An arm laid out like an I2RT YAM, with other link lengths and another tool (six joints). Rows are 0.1 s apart.
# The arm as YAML. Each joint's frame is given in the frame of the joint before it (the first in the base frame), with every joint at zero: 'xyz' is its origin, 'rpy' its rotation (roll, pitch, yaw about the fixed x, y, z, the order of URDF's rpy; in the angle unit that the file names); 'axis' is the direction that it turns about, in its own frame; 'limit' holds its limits. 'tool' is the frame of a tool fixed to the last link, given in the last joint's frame.
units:
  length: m
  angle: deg
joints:
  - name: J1
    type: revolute
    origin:
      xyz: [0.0, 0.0, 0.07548]
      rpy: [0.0, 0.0, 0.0]
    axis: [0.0, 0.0, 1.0]
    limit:
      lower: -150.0
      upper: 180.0
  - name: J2
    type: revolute
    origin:
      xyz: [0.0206, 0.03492, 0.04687]
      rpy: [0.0, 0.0, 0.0]
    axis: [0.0, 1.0, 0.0]
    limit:
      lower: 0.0
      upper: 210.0
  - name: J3
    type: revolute
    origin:
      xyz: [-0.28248, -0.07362, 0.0]
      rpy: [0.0, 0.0, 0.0]
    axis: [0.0, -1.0, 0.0]
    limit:
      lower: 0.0
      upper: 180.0
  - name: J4
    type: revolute
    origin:
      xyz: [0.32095, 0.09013, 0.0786]
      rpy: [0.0, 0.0, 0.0]
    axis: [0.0, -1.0, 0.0]
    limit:
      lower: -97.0
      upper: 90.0
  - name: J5
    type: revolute
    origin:
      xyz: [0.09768, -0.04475, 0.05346]
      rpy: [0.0, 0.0, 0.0]
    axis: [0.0, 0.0, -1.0]
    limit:
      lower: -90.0
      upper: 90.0
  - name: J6
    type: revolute
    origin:
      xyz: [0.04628, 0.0, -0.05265]
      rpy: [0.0, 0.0, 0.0]
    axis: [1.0, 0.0, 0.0]
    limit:
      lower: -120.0
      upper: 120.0
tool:
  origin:
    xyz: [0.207, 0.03, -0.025]
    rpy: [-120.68, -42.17, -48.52]
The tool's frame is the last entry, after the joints.
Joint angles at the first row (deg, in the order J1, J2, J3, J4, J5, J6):
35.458 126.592 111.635 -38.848 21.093 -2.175
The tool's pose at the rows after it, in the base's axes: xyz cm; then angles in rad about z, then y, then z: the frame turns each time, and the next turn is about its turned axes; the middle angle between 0 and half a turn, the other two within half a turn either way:
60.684 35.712 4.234 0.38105 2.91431 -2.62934
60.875 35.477 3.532 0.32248 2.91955 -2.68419
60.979 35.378 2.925 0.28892 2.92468 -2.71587
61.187 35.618 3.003 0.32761 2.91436 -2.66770
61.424 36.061 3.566 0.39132 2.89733 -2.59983
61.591 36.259 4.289 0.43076 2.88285 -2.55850
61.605 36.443 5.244 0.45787 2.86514 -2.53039
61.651 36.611 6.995 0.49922 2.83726 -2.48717
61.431 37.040 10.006 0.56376 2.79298 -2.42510
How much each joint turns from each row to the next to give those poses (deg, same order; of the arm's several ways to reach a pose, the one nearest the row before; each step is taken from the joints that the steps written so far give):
0.111 0.756 0.061 0.088 1.207 0.153
-0.017 0.787 0.101 0.261 0.645 -0.131
-0.003 0.689 0.150 0.155 0.318 -0.045
0.024 0.066 -0.026 0.568 -0.038 0.693
0.017 -0.300 0.047 0.623 -0.421 0.527
-0.076 -0.569 -0.038 0.317 -0.350 0.224
0.052 -1.073 -0.527 0.449 -0.159 0.204
-0.061 -1.747 -0.473 0.305 -0.407 0.275
0.073 -2.916 -0.516 0.068 -0.856 0.433

